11 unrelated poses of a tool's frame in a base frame.
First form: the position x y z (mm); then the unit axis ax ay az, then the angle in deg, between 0 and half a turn.
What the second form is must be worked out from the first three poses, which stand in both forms.
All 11 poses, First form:
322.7 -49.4 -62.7 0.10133 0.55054 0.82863 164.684
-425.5 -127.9 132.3 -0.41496 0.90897 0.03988 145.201
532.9 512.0 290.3 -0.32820 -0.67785 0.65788 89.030
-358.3 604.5 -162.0 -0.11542 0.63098 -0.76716 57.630
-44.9 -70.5 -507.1 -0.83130 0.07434 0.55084 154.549
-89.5 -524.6 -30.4 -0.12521 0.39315 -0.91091 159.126
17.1 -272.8 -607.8 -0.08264 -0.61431 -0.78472 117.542
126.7 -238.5 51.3 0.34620 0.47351 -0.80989 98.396
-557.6 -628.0 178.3 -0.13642 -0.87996 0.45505 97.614
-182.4 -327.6 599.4 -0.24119 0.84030 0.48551 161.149
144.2 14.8 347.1 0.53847 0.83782 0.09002 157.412
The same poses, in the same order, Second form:
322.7 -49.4 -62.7 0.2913 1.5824 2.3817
-425.5 -127.9 132.3 -1.0516 2.3035 0.1011
532.9 512.0 290.3 -0.5100 -1.0533 1.0223
-358.3 604.5 -162.0 -0.1161 0.6347 -0.7716
-44.9 -70.5 -507.1 -2.2423 0.2005 1.4858
-89.5 -524.6 -30.4 -0.3477 1.0919 -2.5298
17.1 -272.8 -607.8 -0.1695 -1.2603 -1.6099
126.7 -238.5 51.3 0.5945 0.8132 -1.3909
-557.6 -628.0 178.3 -0.2324 -1.4992 0.7753
-182.4 -327.6 599.4 -0.6784 2.3634 1.3655
144.2 14.8 347.1 1.4794 2.3018 0.2473

